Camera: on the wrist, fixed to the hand. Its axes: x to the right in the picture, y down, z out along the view.
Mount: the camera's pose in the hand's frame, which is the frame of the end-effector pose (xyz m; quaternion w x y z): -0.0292 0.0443 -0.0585 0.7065 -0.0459 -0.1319 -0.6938
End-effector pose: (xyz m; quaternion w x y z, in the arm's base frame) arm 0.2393 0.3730 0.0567 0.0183 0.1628 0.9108 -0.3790
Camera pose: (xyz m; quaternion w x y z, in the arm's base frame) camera 0.2860 0.4347 0.0726 0.1224 0.5677 -0.7714 0.2601
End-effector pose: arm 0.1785 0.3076 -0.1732 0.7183 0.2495 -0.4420 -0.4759
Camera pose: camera 0.2455 0.3491 -0.1787 0.1304 0.3872 -0.2121 -0.8878
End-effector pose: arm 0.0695 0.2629 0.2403 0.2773 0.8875 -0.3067 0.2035
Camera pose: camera 0.0079 0.2824 0.2857 0.3374 0.8539 0.3531 -0.1798
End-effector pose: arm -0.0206 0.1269 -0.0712 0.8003 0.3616 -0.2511 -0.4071
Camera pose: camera 0.0251 0.1912 -0.0755 0.2664 0.3392 -0.0134 -0.9021
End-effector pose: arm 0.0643 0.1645 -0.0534 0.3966 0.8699 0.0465 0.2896
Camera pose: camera 0.0019 0.1640 -0.0050 0.5272 0.6023 0.5708 -0.1832
